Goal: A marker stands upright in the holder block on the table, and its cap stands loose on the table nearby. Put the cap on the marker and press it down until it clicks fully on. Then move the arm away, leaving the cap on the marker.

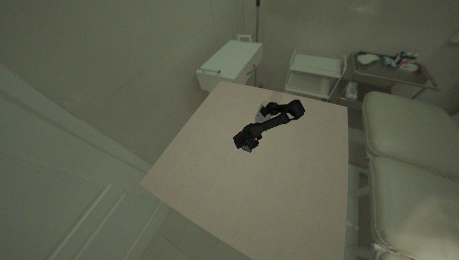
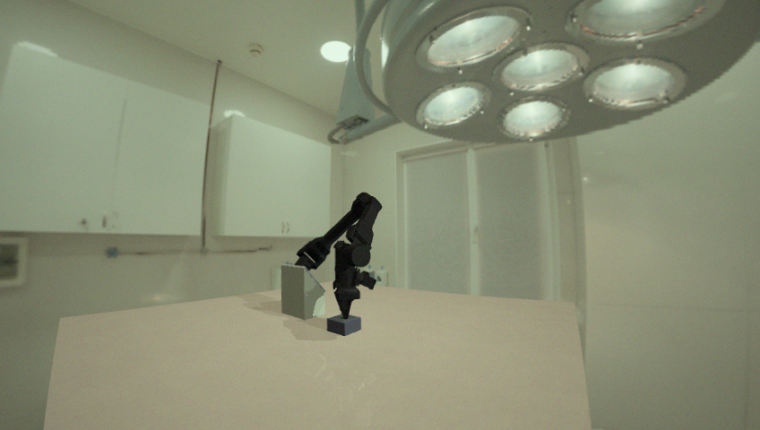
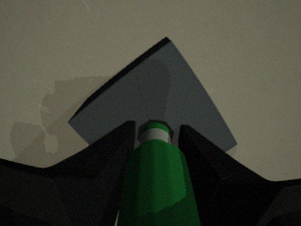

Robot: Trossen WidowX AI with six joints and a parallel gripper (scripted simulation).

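Now: gripper tip 5 cm below the green cap. Round my gripper tip: holder block: 2 cm below.
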